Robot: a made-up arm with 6 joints.
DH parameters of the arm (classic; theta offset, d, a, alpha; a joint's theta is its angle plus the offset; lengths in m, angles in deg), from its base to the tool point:
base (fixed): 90 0.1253 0 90
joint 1: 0 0.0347 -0.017 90
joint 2: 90 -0.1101 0.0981 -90
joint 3: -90 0.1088 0.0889 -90
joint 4: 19.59 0 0.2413 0
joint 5: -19.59 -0.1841 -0.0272 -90
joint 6: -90 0.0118 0.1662 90
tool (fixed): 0 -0.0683 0 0
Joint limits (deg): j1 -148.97..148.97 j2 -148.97..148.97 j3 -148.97..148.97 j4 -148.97..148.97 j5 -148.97..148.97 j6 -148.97..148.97
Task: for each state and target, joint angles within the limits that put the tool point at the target. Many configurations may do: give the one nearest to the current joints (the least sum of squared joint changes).
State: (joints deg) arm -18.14 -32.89 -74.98 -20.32 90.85 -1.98
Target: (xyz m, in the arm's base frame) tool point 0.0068 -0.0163 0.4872
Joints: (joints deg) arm -43.09 -49.55 -112.76 -34.67 89.77 -1.98
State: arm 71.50 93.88 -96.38 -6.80 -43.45 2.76
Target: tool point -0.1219 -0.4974 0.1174
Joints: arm 98.71 86.90 -142.23 -10.70 -35.88 33.62
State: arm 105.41 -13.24 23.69 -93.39 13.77 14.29
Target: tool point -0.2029 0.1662 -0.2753
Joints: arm 107.33 33.22 10.74 -101.59 11.39 38.36
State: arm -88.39 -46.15 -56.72 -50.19 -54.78 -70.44
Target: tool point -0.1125 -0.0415 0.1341
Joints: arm -82.65 -24.23 -41.64 -15.86 -47.88 -74.13
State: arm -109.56 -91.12 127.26 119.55 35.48 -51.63
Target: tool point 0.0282 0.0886 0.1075
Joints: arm -89.04 -92.90 104.51 124.31 34.33 -29.20
